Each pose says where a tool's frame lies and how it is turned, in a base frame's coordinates. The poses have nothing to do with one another.
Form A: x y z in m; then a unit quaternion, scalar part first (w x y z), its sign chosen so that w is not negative.
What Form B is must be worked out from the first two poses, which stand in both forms.
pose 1, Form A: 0.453 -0.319 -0.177 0.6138 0.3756 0.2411 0.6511
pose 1, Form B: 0.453 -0.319 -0.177 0.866 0.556 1.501
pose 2, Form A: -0.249 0.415 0.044 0.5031 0.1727 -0.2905 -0.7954
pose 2, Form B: -0.249 0.415 0.044 0.417 -0.702 -1.921
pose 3, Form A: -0.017 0.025 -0.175 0.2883 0.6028 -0.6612 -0.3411
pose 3, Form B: -0.017 0.025 -0.175 1.609 -1.765 -0.911
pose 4, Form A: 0.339 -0.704 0.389 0.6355 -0.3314 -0.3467 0.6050
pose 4, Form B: 0.339 -0.704 0.389 -0.757 -0.792 1.382
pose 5, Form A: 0.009 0.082 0.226 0.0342 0.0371 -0.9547 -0.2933
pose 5, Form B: 0.009 0.082 0.226 0.114 -2.936 -0.902
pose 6, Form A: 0.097 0.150 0.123 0.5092 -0.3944 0.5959 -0.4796
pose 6, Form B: 0.097 0.150 0.123 -0.950 1.435 -1.155
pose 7, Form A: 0.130 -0.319 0.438 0.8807 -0.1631 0.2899 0.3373
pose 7, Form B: 0.130 -0.319 0.438 -0.340 0.604 0.703
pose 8, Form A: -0.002 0.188 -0.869 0.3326 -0.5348 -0.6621 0.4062
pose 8, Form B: -0.002 0.188 -0.869 -1.397 -1.730 1.061
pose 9, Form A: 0.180 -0.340 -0.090 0.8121 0.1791 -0.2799 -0.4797
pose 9, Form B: 0.180 -0.340 -0.090 0.382 -0.598 -1.024
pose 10, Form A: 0.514 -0.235 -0.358 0.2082 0.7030 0.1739 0.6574
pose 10, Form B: 0.514 -0.235 -0.358 1.957 0.484 1.830
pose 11, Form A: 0.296 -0.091 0.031 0.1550 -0.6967 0.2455 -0.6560
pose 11, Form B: 0.296 -0.091 0.031 -1.996 0.703 -1.879
